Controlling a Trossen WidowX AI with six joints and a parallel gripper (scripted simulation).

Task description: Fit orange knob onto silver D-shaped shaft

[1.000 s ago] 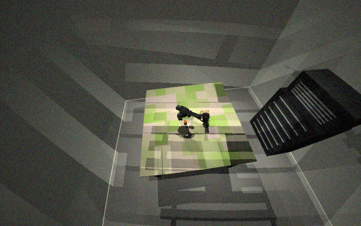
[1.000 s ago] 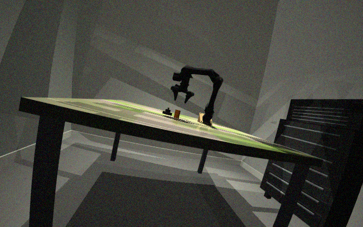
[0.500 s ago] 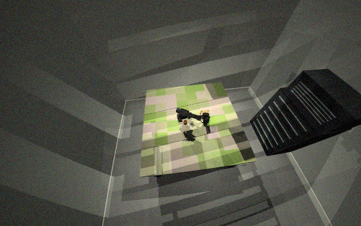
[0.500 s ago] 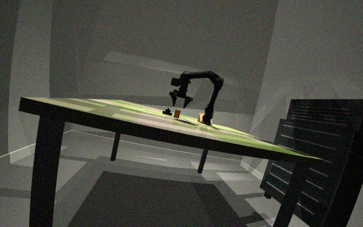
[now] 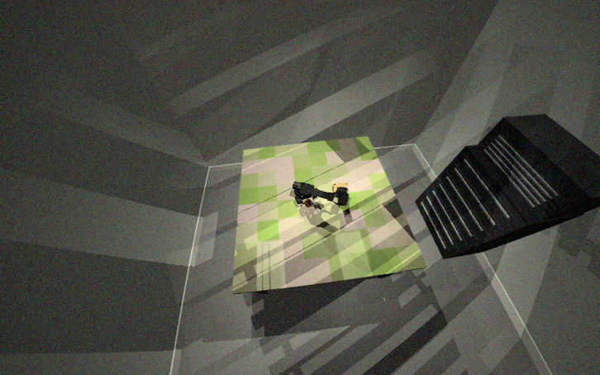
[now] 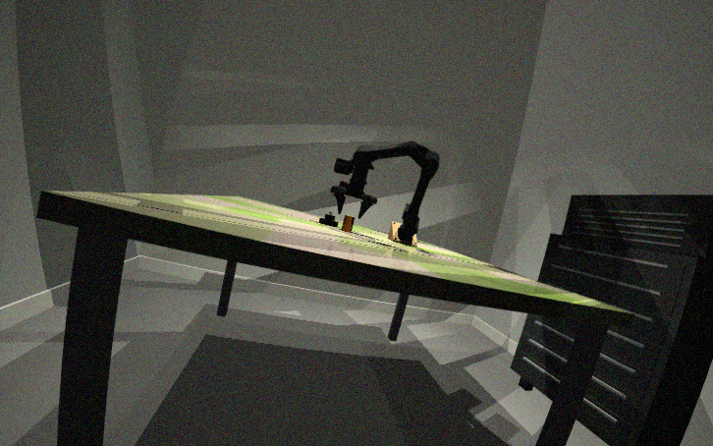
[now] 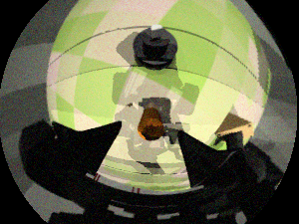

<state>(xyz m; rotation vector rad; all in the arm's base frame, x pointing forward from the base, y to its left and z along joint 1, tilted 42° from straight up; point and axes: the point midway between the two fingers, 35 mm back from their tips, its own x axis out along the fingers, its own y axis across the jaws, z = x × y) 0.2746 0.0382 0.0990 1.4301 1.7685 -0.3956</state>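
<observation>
Now: gripper tip 2 cm above the orange knob. Round my gripper tip: round dark pedestal (7 cm ahead, 13 cm to the right, 3 cm below).
</observation>
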